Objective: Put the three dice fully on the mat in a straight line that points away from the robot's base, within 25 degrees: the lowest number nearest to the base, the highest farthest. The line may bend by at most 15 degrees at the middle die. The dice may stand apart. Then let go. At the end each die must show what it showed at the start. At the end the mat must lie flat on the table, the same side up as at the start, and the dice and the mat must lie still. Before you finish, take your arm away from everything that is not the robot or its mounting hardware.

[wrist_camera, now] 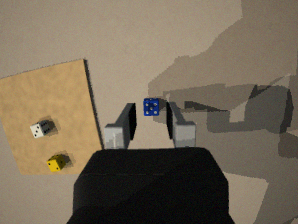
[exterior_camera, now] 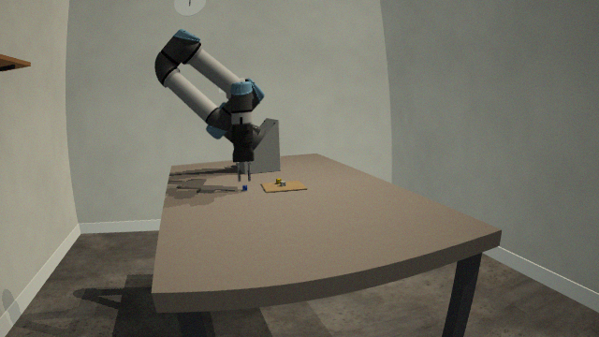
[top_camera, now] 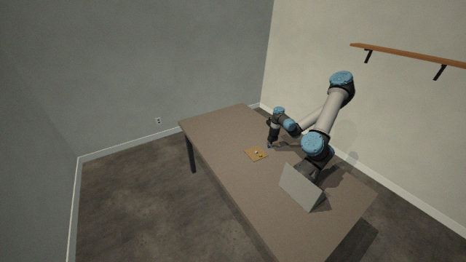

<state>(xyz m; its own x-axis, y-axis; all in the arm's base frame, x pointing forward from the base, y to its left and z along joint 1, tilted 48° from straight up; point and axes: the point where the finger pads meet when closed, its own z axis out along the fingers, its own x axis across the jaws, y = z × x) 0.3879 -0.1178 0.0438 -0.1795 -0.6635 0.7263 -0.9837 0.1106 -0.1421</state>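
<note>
Now: hand 4 cm above the blue die. Also, from my hand: yellow die: 4 cm behind, 13 cm to the left, 4 cm below; then tan mat: 14 cm to the left, 5 cm below; then white die: 14 cm to the left, 4 cm below.
</note>
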